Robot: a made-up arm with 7 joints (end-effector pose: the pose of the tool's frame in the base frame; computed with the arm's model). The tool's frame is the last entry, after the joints.
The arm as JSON. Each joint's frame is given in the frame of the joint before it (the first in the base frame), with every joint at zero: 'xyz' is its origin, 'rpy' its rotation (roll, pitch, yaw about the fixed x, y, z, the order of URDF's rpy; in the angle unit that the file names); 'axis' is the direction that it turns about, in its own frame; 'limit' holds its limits. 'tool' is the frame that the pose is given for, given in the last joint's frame.
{
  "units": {
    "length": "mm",
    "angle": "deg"
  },
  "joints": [
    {
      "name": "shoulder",
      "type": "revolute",
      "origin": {
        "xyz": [
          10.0,
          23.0,
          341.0
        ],
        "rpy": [
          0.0,
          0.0,
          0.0
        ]
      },
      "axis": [
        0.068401,
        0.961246,
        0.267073
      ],
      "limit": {
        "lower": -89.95,
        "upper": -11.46
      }
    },
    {
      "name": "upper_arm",
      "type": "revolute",
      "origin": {
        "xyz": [
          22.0,
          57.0,
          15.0
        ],
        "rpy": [
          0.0,
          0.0,
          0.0
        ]
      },
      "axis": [
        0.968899,
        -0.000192,
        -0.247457
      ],
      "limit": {
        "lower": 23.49,
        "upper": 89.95
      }
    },
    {
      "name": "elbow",
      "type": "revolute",
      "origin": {
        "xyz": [
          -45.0,
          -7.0,
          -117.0
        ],
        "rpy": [
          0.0,
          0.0,
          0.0
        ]
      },
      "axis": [
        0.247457,
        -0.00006,
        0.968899
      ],
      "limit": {
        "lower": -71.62,
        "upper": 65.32
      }
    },
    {
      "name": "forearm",
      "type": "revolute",
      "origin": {
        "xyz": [
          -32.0,
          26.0,
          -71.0
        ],
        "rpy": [
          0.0,
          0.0,
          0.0
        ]
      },
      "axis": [
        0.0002,
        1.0,
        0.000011
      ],
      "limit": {
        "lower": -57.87,
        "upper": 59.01
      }
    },
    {
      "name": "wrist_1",
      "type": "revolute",
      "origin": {
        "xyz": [
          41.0,
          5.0,
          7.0
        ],
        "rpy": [
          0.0,
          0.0,
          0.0
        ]
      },
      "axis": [
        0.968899,
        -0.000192,
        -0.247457
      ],
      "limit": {
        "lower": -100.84,
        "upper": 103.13
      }
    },
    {
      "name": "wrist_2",
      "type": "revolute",
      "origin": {
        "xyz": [
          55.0,
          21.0,
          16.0
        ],
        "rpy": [
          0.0,
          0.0,
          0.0
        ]
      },
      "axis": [
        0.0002,
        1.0,
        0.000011
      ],
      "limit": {
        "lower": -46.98,
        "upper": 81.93
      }
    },
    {
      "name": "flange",
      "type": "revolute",
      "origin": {
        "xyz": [
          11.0,
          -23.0,
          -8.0
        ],
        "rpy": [
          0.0,
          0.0,
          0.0
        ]
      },
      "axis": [
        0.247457,
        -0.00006,
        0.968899
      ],
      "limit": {
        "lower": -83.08,
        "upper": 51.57
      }
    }
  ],
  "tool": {
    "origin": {
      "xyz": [
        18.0,
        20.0,
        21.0
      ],
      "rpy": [
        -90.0,
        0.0,
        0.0
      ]
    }
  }
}
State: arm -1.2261 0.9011 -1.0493 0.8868 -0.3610 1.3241 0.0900
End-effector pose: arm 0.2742 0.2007 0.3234 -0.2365 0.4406 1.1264
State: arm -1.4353 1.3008 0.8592 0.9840 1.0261 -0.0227 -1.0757
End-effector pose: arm 0.1510 0.3218 0.4537 -0.7814 -0.1283 0.1828
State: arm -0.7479 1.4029 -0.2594 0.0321 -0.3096 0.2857 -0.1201
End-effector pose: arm 0.1512 0.2102 0.4152 -0.4837 -0.0300 -0.2530
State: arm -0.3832 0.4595 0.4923 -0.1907 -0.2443 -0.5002 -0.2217
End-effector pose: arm 0.0734 0.1959 0.3012 -0.9859 -0.8694 -0.8553
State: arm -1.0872 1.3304 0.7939 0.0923 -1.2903 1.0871 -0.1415
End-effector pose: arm 0.0654 0.2933 0.4405 -1.7082 -0.3691 -0.7493
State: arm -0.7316 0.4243 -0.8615 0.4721 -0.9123 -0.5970 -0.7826
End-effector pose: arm 0.2275 0.0949 0.2444 -1.6450 0.6990 -1.4300
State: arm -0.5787 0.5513 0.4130 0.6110 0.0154 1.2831 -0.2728
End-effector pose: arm 0.1617 0.2506 0.2171 -1.4900 0.5806 1.2008
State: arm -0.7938 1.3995 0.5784 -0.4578 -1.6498 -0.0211 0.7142
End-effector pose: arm 0.0364 0.2578 0.4379 -1.8073 -1.0642 -0.9872
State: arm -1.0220 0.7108 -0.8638 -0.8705 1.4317 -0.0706 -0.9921
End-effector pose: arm 0.1002 0.0800 0.2932 1.0514 -0.1649 -1.0965
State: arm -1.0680 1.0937 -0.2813 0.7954 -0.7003 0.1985 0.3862
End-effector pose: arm 0.2043 0.2761 0.3975 -1.1019 -0.6628 0.3622
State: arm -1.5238 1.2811 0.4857 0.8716 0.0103 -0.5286 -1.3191
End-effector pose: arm 0.1195 0.2773 0.4890 -0.3392 -0.2807 -0.8230
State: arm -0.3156 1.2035 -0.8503 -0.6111 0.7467 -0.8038 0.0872
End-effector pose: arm 0.0409 0.1554 0.3126 -0.1493 0.3306 -2.0354
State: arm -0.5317 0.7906 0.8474 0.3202 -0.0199 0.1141 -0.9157
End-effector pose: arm 0.1146 0.2730 0.3268 -1.1398 -0.1256 -0.2726
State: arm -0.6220 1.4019 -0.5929 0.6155 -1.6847 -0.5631 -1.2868
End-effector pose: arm 0.1770 0.3047 0.3902 -1.3818 0.2996 -1.0724
